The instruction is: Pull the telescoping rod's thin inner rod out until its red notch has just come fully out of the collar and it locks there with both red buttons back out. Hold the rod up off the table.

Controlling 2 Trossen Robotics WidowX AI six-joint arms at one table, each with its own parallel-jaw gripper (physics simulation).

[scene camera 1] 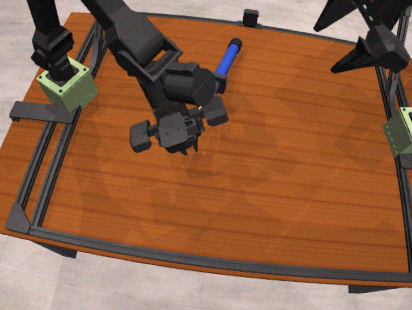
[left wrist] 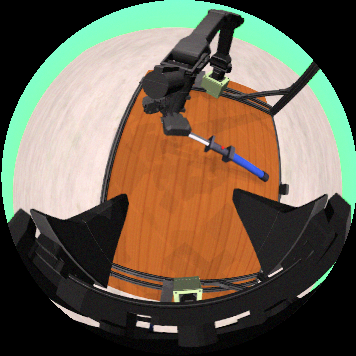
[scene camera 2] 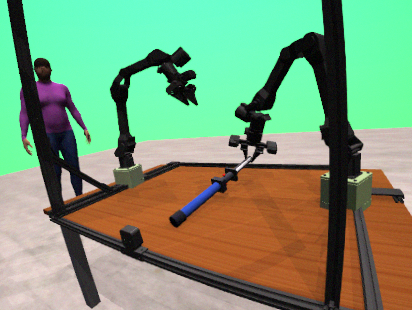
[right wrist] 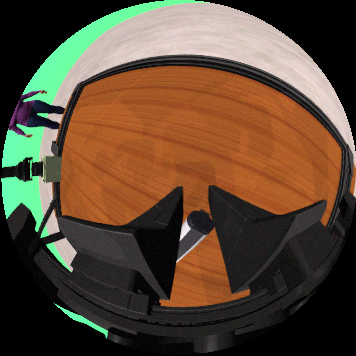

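Note:
The rod's blue tube [scene camera 1: 228, 61] [scene camera 2: 200, 200] [left wrist: 249, 164] has a black end cap and dark flanged collar parts [scene camera 2: 219, 183] [left wrist: 228, 152]. A red button [scene camera 2: 224, 175] [left wrist: 222, 147] shows between the flanges. The silver inner rod [scene camera 2: 243, 165] [left wrist: 199, 139] [right wrist: 186, 240] sticks out of the collar. My right gripper [scene camera 1: 190, 152] [scene camera 2: 250, 159] [right wrist: 195, 191] is shut on its outer end and holds it above the table. The rod slopes down to the cap; whether the cap touches the table is unclear. My left gripper [scene camera 1: 325, 49] [scene camera 2: 192, 104] [left wrist: 180, 197] is wide open, high and away from the rod. I cannot make out the red notch.
Dark rails edge the wooden table [scene camera 1: 280, 210] [scene camera 2: 165, 260] [left wrist: 165, 240]. A small black box [scene camera 1: 250, 18] [scene camera 2: 131, 236] [left wrist: 284, 189] stands on the rail beyond the cap. An upright post [scene camera 2: 335, 150] rises at the right in scene camera 2. A person [scene camera 2: 55, 112] [right wrist: 31, 113] stands beyond the table.

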